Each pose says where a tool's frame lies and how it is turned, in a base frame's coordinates. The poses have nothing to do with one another.
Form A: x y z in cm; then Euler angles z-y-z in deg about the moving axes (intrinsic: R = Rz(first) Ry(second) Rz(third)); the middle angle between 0 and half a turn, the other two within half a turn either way.
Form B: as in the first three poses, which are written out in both.
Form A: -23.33, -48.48, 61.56, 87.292, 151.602, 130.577
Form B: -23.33, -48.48, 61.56, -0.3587, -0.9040, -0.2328, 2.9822
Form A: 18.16, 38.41, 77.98, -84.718, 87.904, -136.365
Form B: 18.16, 38.41, 77.98, 0.3125, -0.6457, 0.6967, 2.6308
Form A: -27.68, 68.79, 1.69, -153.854, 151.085, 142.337
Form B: -27.68, 68.79, 1.69, 0.5283, -0.8486, -0.0259, 2.6395
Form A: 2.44, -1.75, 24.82, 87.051, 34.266, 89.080
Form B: 2.44, -1.75, 24.82, 0.0052, 0.2947, 0.9556, 3.0771
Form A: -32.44, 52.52, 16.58, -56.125, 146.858, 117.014
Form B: -32.44, 52.52, 16.58, 0.9871, 0.0592, 0.1491, 2.6447
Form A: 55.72, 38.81, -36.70, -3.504, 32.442, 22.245
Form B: 55.72, 38.81, -36.70, 0.1944, 0.8507, 0.4884, 0.6517
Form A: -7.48, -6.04, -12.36, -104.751, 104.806, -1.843
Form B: -7.48, -6.04, -12.36, 0.6655, 0.5302, -0.5253, 2.3951
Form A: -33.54, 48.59, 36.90, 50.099, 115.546, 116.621
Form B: -33.54, 48.59, 36.90, 0.4648, 0.7087, 0.5307, 3.0182
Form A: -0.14, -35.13, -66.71, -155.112, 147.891, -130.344
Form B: -0.14, -35.13, -66.71, -0.2113, -0.9622, 0.1717, 2.6978
